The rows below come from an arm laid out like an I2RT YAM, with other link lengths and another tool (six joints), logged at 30 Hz.
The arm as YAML. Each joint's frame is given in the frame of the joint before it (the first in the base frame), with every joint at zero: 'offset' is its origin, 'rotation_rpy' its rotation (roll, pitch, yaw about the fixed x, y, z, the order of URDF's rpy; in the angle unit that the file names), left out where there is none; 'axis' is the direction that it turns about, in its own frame. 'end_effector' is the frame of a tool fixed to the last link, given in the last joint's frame.
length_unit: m
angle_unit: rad
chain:
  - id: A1
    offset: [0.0, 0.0, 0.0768]
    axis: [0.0, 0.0, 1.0]
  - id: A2
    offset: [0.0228, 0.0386, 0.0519]
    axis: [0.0, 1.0, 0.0]
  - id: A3
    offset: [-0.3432, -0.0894, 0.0]
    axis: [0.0, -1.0, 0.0]
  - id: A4
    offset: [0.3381, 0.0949, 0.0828]
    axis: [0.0, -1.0, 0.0]
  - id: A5
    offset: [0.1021, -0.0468, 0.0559]
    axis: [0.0, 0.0, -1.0]
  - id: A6
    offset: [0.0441, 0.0, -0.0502]
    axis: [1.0, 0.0, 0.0]
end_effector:
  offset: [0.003, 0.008, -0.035]
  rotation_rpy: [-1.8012, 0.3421, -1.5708]
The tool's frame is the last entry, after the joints.
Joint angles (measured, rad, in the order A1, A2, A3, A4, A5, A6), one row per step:
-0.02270 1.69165 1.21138 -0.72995 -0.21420 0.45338
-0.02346 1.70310 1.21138 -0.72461 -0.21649 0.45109
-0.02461 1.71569 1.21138 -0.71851 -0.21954 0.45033
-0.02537 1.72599 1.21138 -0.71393 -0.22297 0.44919
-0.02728 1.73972 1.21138 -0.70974 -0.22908 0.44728
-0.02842 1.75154 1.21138 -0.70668 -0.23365 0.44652
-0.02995 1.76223 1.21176 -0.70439 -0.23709 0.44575
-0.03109 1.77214 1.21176 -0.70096 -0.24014 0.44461
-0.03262 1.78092 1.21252 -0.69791 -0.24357 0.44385
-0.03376 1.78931 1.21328 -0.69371 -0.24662 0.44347
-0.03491 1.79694 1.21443 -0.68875 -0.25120 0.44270
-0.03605 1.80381 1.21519 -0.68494 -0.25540 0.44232
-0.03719 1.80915 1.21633 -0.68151 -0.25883 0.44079
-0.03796 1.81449 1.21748 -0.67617 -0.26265 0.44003
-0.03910 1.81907 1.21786 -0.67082 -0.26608 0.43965
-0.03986 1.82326 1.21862 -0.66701 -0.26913 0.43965
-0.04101 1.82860 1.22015 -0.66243 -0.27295 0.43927
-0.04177 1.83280 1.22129 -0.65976 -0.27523 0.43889
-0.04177 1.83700 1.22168 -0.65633 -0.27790 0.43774
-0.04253 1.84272 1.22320 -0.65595 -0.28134 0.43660
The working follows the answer.
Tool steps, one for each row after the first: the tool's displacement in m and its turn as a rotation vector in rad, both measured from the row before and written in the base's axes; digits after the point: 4 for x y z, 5 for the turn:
0.0020 -0.0003 -0.0045 0.00149 0.00559 0.00214
0.0022 -0.0004 -0.0049 0.00276 0.00626 0.00060
0.0017 -0.0003 -0.0041 0.00299 0.00540 0.00145
0.0019 -0.0007 -0.0054 0.00539 0.00897 0.00187
0.0015 -0.0004 -0.0047 0.00432 0.00847 0.00103
0.0014 -0.0006 -0.0042 0.00326 0.00775 0.00026
0.0013 -0.0005 -0.0040 0.00275 0.00613 0.00085
0.0013 -0.0006 -0.0033 0.00320 0.00469 0.00021
0.0014 -0.0004 -0.0031 0.00291 0.00324 0.00012
0.0015 -0.0004 -0.0026 0.00420 0.00119 0.00092
0.0012 -0.0004 -0.0025 0.00398 0.00206 0.00045
0.0011 -0.0005 -0.0017 0.00286 0.00028 0.00128
0.0014 -0.0003 -0.0017 0.00338 -0.00147 0.00105
0.0012 -0.0004 -0.0016 0.00312 -0.00137 0.00022
0.0010 -0.0003 -0.0014 0.00290 -0.00049 0.00014
0.0014 -0.0004 -0.0016 0.00350 -0.00101 0.00033
0.0009 -0.0003 -0.0013 0.00208 0.00020 0.00026
0.0008 0.0000 -0.0015 0.00223 -0.00003 0.00184
0.0008 -0.0003 -0.0019 0.00311 0.00338 0.00130

Tool pose at each row, in the base's axes (x y z in m, rotation vector in rad; rounded; the steps above come from the unrounded poses):
0.4326 0.0195 0.2446 -1.13789 2.55219 0.37479
0.4346 0.0192 0.2401 -1.14070 2.55528 0.38085
0.4368 0.0187 0.2352 -1.14109 2.55906 0.38858
0.4385 0.0184 0.2312 -1.14243 2.56158 0.39622
0.4404 0.0178 0.2257 -1.14380 2.56577 0.40935
0.4419 0.0174 0.2210 -1.14436 2.57040 0.42067
0.4433 0.0168 0.2168 -1.14418 2.57528 0.43002
0.4446 0.0163 0.2128 -1.14483 2.57873 0.43780
0.4459 0.0157 0.2095 -1.14436 2.58101 0.44502
0.4474 0.0153 0.2064 -1.14377 2.58223 0.45088
0.4489 0.0149 0.2038 -1.14369 2.58066 0.45710
0.4501 0.0145 0.2013 -1.14309 2.58015 0.46355
0.4512 0.0140 0.1996 -1.14387 2.57832 0.46757
0.4526 0.0137 0.1980 -1.14408 2.57482 0.47097
0.4538 0.0133 0.1963 -1.14326 2.57193 0.47393
0.4548 0.0130 0.1950 -1.14246 2.56992 0.47719
0.4562 0.0126 0.1934 -1.14167 2.56707 0.48088
0.4571 0.0123 0.1921 -1.14133 2.56603 0.48364
0.4579 0.0123 0.1905 -1.14305 2.56400 0.48678
0.4587 0.0121 0.1887 -1.14387 2.56464 0.49325

